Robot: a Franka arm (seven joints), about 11 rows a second.
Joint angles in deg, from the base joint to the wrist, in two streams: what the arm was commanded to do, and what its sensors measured. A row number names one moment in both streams.
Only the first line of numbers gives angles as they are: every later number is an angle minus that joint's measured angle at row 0.
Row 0, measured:
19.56 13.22 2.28 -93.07 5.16 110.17 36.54
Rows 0 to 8, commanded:
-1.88 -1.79 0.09 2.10 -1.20 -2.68 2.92
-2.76 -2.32 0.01 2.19 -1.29 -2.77 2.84
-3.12 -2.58 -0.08 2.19 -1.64 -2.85 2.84
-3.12 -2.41 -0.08 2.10 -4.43 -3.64 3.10
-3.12 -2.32 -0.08 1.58 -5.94 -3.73 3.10
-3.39 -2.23 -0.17 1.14 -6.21 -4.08 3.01
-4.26 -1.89 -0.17 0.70 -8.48 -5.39 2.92
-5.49 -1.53 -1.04 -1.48 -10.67 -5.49 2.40
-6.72 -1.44 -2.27 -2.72 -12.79 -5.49 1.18
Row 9, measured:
-4.07 -1.54 -0.86 0.29 -8.27 -5.25 1.42
